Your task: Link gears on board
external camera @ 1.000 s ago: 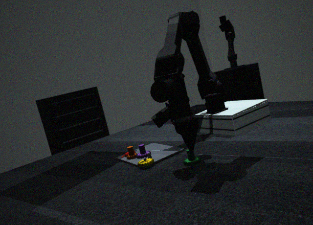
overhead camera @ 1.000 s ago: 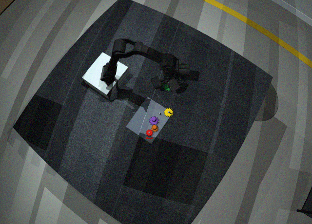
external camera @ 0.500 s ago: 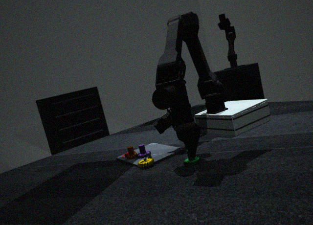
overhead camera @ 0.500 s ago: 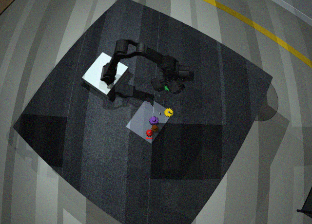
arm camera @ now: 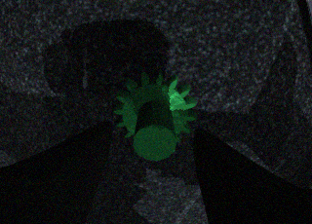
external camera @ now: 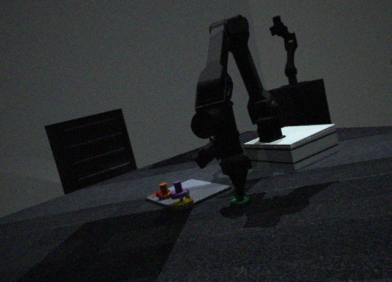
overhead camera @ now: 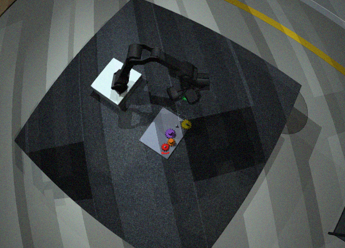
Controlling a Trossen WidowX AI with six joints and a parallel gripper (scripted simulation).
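The purple gear is 20 cm to the right of my gripper tip and 9 cm ahead of it. The rest, counted from my gripper tip: orange gear 23 cm to the right, 12 cm ahead; then yellow gear 11 cm to the right, 11 cm ahead, 1 cm below; then green gear 1 cm below.
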